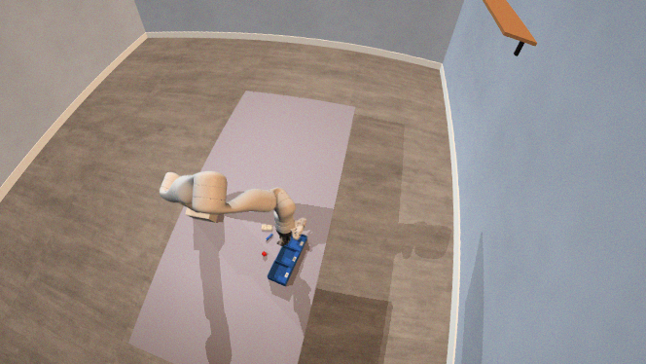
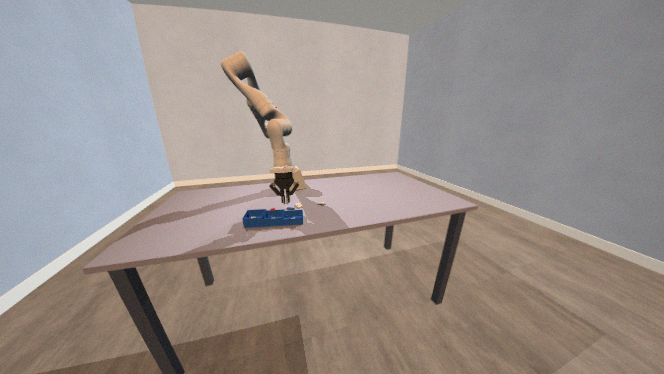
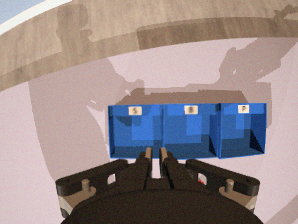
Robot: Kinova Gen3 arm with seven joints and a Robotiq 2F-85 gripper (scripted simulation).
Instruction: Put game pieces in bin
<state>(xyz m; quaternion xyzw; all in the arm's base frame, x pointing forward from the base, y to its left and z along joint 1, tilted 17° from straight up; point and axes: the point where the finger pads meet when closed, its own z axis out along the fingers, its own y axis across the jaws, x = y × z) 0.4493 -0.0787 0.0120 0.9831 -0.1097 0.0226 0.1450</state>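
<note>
My gripper is now 100 mm past the red game piece, 60 mm to the left of it and 90 mm above it. Round my hand: blue stick (100 mm behind, 30 mm to the left, 90 mm below); blue bin (10 mm ahead, 60 mm to the right, 70 mm below); brass ring (50 mm behind, 70 mm to the left, 90 mm below).
</note>
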